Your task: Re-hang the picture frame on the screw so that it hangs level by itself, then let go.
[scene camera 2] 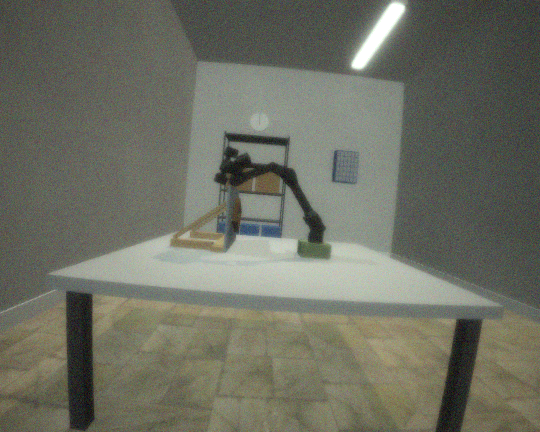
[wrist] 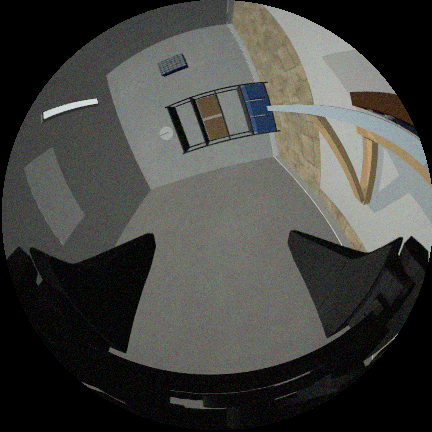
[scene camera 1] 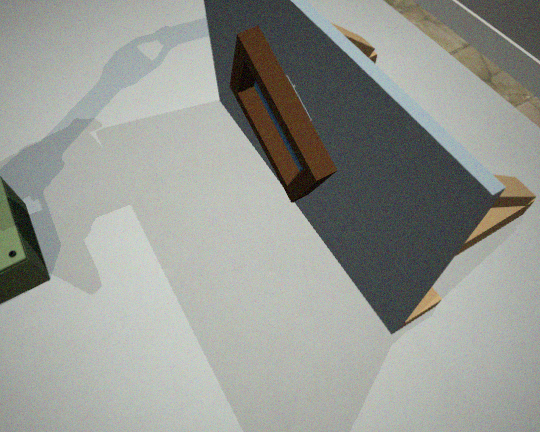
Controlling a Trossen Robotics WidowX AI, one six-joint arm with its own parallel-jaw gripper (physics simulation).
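Pixels of known places: gripper, fingertip midpoint: point(wrist: 223, 239); arm's base, link origin: point(scene camera 2: 315, 242).
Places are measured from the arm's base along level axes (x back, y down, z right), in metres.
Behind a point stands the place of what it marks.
Note:
The brown picture frame point(scene camera 1: 285, 100) @(x -0.402, y -0.152, z 0.161 m) point(scene camera 2: 236, 212) @(x -0.404, y -0.115, z 0.049 m) point(wrist: 372, 99) @(x -0.402, y -0.152, z 0.161 m) is against the dark front of the upright panel point(scene camera 1: 365, 165) point(scene camera 2: 231, 217) @(x -0.421, y -0.089, z 0.036 m). In scene camera 1 it sits tilted against the panel's edges, with its near end lower. A thin pale line point(scene camera 1: 306, 107) @(x -0.424, y -0.136, z 0.168 m) shows on the panel just beyond the frame's upper edge. The screw does not show. My gripper point(scene camera 2: 224, 165) @(x -0.493, y -0.355, z 0.107 m) point(wrist: 223, 239) @(x -0.493, y -0.355, z 0.107 m) is open and empty. It is high at the panel's top edge, apart from the frame. In the wrist view the frame is partly hidden behind the panel's pale top edge point(wrist: 345, 113) @(x -0.429, y -0.239, z 0.139 m).
Wooden braces point(scene camera 1: 497, 220) @(x -0.624, y 0.030, z 0.340 m) point(scene camera 2: 197, 242) @(x -0.569, y 0.037, z -0.050 m) point(wrist: 370, 162) @(x -0.556, y 0.032, z 0.306 m) stand behind the panel on the white table point(scene camera 1: 280, 400) @(x -0.263, y 0.068, z 0.374 m) point(scene camera 2: 280, 285) @(x -0.212, y 0.068, z -0.544 m). The green arm base point(scene camera 1: 12, 237) @(x -0.068, y -0.001, z 0.046 m) point(scene camera 2: 314, 249) @(x -0.015, y 0.026, z -0.061 m) stands on the frame's side. A shelf rack point(scene camera 2: 257, 138) point(wrist: 178, 130) stands by the far wall.

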